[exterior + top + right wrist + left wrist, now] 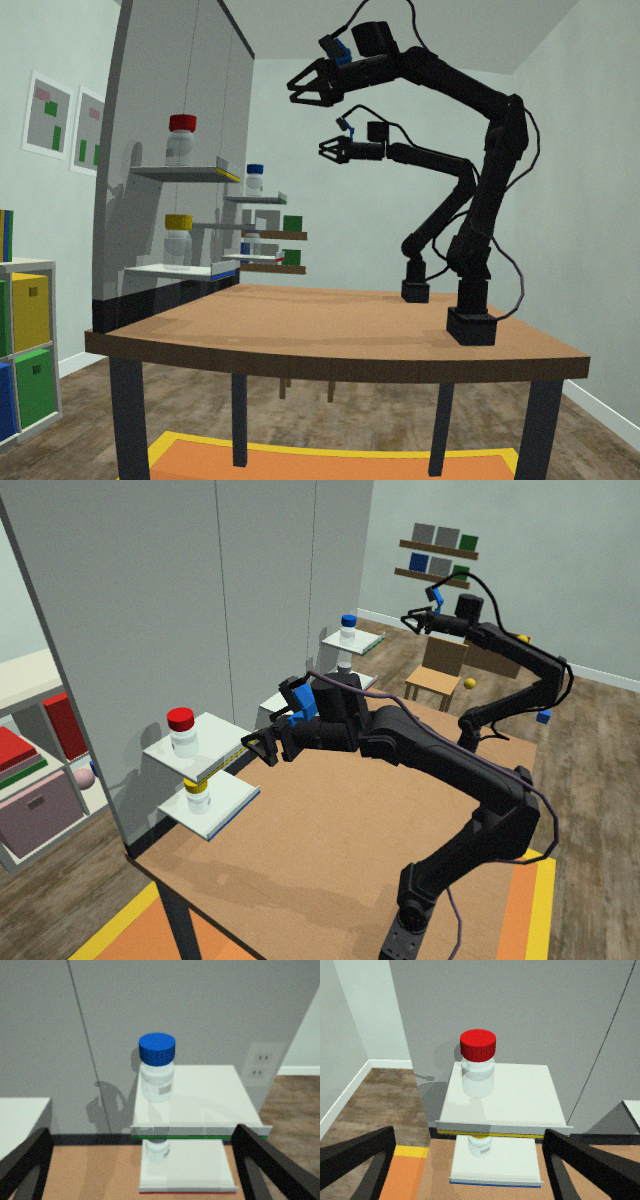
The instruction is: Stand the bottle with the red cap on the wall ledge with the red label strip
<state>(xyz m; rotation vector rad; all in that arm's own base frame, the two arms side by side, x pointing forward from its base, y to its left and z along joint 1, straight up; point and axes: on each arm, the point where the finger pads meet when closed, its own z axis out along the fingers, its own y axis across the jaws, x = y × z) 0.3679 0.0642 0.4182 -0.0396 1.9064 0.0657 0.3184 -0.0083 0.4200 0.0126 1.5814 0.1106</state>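
My left hand is 210 mm short of the red-capped bottle, 110 mm above it and 10 mm to the left of it. The rest, counted from my left hand: blue-capped bottle 790 mm to the right, 160 mm ahead, 110 mm below; grey wall panel 460 mm to the right, 280 mm ahead, 10 mm below; yellow-capped bottle 300 mm below, 210 mm ahead, 10 mm to the right.
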